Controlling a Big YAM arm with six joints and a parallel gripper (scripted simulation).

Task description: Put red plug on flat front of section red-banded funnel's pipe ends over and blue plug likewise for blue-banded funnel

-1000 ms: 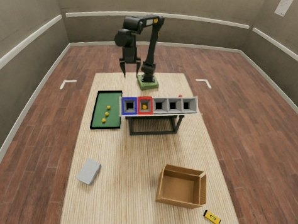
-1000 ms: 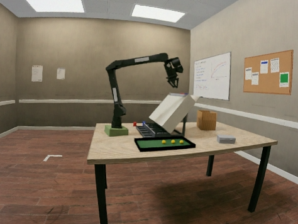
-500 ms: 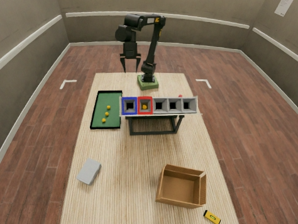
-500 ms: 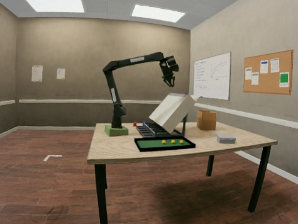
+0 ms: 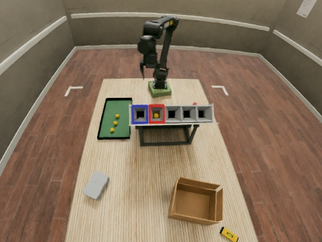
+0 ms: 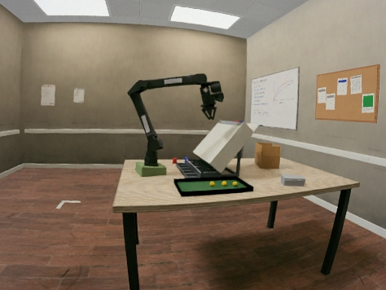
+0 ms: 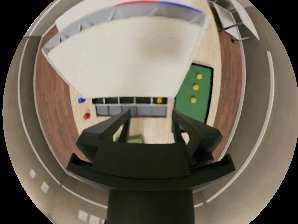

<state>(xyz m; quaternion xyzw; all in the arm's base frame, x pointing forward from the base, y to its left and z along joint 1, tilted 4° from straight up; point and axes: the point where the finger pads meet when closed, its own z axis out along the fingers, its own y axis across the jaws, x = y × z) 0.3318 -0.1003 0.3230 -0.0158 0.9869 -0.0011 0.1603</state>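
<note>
Right now the green marble tray is 35 cm below my hand, 23 cm to the right of it and 5 cm behind it. Round my hand: yellow level 72 cm ahead, 36 cm to the left, 35 cm below; then white cover 15 cm below, 10 cm to the left, 7 cm ahead; then grey block 44 cm ahead, 33 cm below, 28 cm to the right.
</note>
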